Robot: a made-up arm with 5 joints. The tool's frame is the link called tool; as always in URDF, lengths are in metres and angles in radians. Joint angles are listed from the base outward. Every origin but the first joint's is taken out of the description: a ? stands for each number. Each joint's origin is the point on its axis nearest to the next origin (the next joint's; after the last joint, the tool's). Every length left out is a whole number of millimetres.
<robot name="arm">
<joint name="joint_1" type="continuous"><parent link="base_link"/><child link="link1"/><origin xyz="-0.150 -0.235 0.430" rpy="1.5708 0.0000 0.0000"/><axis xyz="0 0 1"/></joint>
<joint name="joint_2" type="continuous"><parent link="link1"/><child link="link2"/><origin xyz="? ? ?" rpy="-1.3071 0.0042 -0.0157"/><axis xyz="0 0 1"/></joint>
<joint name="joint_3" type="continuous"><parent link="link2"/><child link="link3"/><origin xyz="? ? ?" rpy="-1.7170 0.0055 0.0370"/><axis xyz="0 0 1"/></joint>
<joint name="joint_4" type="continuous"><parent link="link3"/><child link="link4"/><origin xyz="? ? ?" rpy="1.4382 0.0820 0.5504"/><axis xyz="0 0 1"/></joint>
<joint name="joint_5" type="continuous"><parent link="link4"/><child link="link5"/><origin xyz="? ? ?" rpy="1.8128 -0.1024 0.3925"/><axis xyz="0 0 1"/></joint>
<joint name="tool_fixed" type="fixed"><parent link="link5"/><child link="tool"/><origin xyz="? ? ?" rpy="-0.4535 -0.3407 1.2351"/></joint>
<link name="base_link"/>
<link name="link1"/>
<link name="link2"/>
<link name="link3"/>
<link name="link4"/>
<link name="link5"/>
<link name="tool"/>
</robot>
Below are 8 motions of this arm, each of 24 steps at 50 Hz.
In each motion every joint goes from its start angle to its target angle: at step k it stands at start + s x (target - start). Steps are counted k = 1, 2, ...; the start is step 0. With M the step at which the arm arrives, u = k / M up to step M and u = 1 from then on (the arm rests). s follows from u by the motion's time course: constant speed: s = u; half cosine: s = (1 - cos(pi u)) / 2; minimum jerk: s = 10 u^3 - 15 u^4 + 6 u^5.
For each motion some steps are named. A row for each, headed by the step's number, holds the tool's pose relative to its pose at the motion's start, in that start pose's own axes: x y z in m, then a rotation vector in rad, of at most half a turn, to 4 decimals.
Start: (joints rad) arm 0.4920 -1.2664 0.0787 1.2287 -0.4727
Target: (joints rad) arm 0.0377 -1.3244 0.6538 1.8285 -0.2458
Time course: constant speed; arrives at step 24
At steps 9, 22, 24:
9: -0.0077 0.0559 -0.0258 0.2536 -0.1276 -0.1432
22: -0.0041 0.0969 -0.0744 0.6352 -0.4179 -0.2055
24: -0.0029 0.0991 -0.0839 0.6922 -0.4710 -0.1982

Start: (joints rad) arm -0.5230 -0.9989 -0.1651 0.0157 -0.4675
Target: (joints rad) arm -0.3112 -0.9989 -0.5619 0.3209 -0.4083
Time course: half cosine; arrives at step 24
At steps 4, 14, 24:
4: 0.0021 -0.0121 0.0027 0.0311 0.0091 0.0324
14: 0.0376 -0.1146 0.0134 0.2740 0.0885 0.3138
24: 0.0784 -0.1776 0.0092 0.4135 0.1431 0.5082

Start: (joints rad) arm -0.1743 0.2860 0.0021 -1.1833 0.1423
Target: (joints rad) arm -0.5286 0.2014 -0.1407 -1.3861 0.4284
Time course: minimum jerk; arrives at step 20
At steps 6, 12, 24:
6: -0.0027 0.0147 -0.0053 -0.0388 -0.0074 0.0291
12: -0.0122 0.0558 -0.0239 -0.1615 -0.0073 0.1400
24: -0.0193 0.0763 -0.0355 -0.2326 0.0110 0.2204

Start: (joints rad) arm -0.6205 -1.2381 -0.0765 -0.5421 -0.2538
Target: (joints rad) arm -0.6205 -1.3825 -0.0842 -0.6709 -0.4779
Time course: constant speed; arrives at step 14
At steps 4, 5, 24:
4: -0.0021 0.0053 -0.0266 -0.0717 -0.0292 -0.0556
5: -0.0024 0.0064 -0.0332 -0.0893 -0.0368 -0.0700
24: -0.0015 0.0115 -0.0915 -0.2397 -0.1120 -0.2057

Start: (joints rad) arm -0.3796 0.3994 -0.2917 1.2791 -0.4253
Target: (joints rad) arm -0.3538 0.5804 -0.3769 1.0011 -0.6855
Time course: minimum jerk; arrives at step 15
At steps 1, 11, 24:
1: 0.0000 0.0000 0.0000 -0.0008 0.0003 -0.0005
11: 0.0145 -0.0120 0.0113 -0.2485 0.0920 -0.1389
24: 0.0168 -0.0151 0.0132 -0.2818 0.1016 -0.1562

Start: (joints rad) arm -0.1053 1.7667 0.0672 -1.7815 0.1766
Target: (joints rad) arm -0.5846 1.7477 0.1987 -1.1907 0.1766
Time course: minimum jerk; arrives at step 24
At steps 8, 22, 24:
8: 0.0328 0.0334 0.0412 0.0783 0.0672 -0.1504
22: 0.1847 0.0820 0.1642 0.4021 0.2217 -0.7487
24: 0.1857 0.0819 0.1648 0.4043 0.2222 -0.7527

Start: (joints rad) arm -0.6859 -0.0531 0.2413 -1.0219 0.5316
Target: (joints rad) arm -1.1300 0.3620 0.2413 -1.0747 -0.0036
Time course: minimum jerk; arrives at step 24
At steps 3, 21, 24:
3: 0.0023 -0.0015 0.0026 0.0012 0.0103 -0.0085
21: 0.1526 -0.1148 0.1059 0.0232 0.6514 -0.5226
24: 0.1549 -0.1170 0.1068 0.0229 0.6624 -0.5310

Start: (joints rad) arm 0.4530 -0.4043 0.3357 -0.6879 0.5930
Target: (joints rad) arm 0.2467 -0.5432 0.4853 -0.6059 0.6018
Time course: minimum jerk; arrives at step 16
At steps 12, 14, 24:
12: 0.1156 0.0808 -0.0555 -0.1932 0.1780 -0.2145
14: 0.1268 0.0867 -0.0637 -0.2131 0.1936 -0.2354
24: 0.1288 0.0878 -0.0652 -0.2167 0.1965 -0.2393

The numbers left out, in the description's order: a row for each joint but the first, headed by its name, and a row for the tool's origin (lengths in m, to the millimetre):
joint_2: 0.120 0.027 0.000
joint_3: -0.058 -0.053 0.000
joint_4: -0.212 0.310 0.000
joint_5: -0.226 0.034 0.000
tool: -0.065 0.076 0.000

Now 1 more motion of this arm.
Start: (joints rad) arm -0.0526 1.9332 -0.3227 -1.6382 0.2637
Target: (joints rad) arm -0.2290 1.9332 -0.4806 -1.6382 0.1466
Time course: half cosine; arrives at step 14
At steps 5, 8, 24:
5: -0.0041 0.0203 -0.0222 -0.0395 -0.0422 -0.0736
8: -0.0064 0.0426 -0.0490 -0.0846 -0.0918 -0.1585
24: -0.0059 0.0671 -0.0818 -0.1370 -0.1517 -0.2583

